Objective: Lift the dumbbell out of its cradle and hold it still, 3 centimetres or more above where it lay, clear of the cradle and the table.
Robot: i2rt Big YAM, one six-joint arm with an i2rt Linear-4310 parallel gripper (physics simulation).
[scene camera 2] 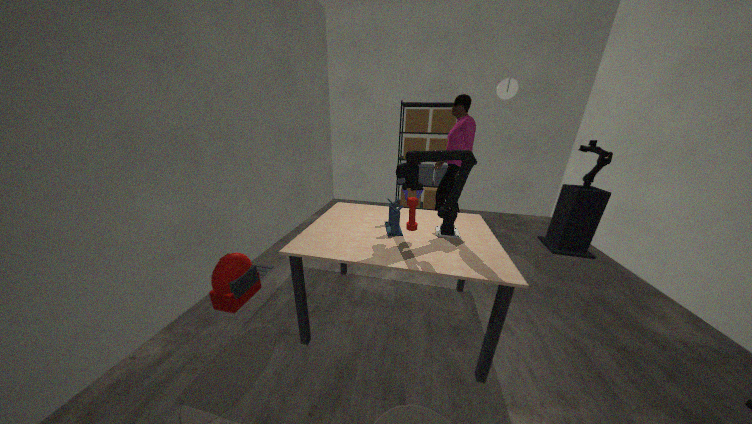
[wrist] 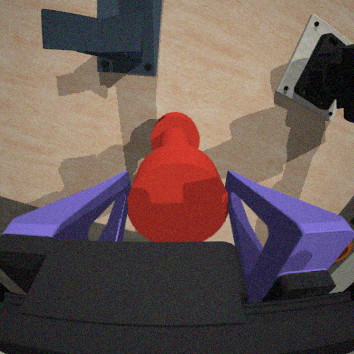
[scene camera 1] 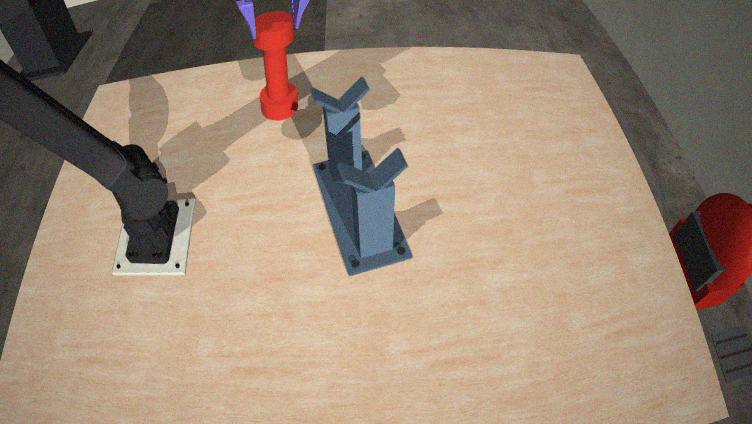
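Pixels of known places: gripper, between the fingertips: (scene camera 2: pixel 411 200) (wrist: pixel 177 178) (scene camera 1: pixel 275 32); arm's base, origin of its link: (scene camera 2: pixel 447 231) (wrist: pixel 323 72) (scene camera 1: pixel 153 233).
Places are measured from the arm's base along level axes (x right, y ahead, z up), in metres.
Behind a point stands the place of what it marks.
Note:
The red dumbbell (scene camera 1: pixel 276 73) {x -0.184, y 0.239, z 0.176 m} (scene camera 2: pixel 412 213) {x -0.220, y 0.233, z 0.187 m} (wrist: pixel 175 155) {x -0.172, y 0.253, z 0.259 m} hangs upright, its upper head between the purple fingers of my gripper (scene camera 1: pixel 275 32) {x -0.187, y 0.246, z 0.258 m} (scene camera 2: pixel 412 196) {x -0.187, y 0.246, z 0.258 m} (wrist: pixel 177 178) {x -0.187, y 0.246, z 0.258 m}, which is shut on it. In the wrist view both fingertips stand against the sides of that head. The blue-grey cradle (scene camera 1: pixel 376 226) {x 0.043, y 0.390, z 0.075 m} (scene camera 2: pixel 393 220) {x -0.139, y 0.354, z 0.095 m} (wrist: pixel 120 25) {x -0.108, y 0.323, z 0.177 m} stands upright with both V-shaped rests empty. The dumbbell is beside the cradle, apart from it, on the side towards the arm's base. Its lower head appears raised above the table (scene camera 1: pixel 473 342) {x 0.194, y 0.525, z -0.008 m} (scene camera 2: pixel 337 231) {x -0.195, y 0.721, z -0.008 m}; the exact height is hard to tell.
The arm's base sits on a white plate (scene camera 1: pixel 150 269) {x 0.071, y 0.009, z -0.001 m} (wrist: pixel 295 65) {x -0.018, y 0.061, z 0.000 m} at the table's left in scene camera 1. A red, rounded object (scene camera 1: pixel 729 247) (scene camera 2: pixel 231 279) is off the table's edge. A person (scene camera 2: pixel 462 131) stands behind the table near a shelf rack (scene camera 2: pixel 401 121).

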